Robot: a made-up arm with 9 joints. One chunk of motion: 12 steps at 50 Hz.
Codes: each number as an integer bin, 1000 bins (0 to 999) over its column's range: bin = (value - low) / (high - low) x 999, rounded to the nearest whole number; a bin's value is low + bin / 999 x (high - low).
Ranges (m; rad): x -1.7..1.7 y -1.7..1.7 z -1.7..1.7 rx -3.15..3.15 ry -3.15..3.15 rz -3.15..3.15
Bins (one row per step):
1: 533 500 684 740 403 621
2: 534 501 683 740 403 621
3: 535 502 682 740 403 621
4: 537 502 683 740 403 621
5: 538 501 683 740 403 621
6: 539 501 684 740 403 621
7: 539 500 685 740 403 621
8: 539 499 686 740 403 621
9: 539 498 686 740 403 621
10: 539 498 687 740 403 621
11: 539 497 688 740 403 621
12: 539 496 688 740 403 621
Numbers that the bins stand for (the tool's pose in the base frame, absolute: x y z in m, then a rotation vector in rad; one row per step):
1: 0.1140 0.0017 0.6279 1.5167 -0.6086 0.7662
2: 0.1174 0.0051 0.6245 1.5167 -0.6086 0.7662
3: 0.1208 0.0085 0.6211 1.5167 -0.6086 0.7662
4: 0.1276 0.0085 0.6245 1.5167 -0.6086 0.7662
5: 0.1310 0.0051 0.6245 1.5167 -0.6086 0.7662
6: 0.1344 0.0051 0.6279 1.5167 -0.6086 0.7662
7: 0.1344 0.0017 0.6313 1.5167 -0.6086 0.7662
8: 0.1344 -0.0017 0.6347 1.5167 -0.6086 0.7662
9: 0.1344 -0.0051 0.6347 1.5167 -0.6086 0.7662
10: 0.1344 -0.0051 0.6381 1.5167 -0.6086 0.7662
11: 0.1344 -0.0085 0.6415 1.5167 -0.6086 0.7662
12: 0.1344 -0.0119 0.6415 1.5167 -0.6086 0.7662

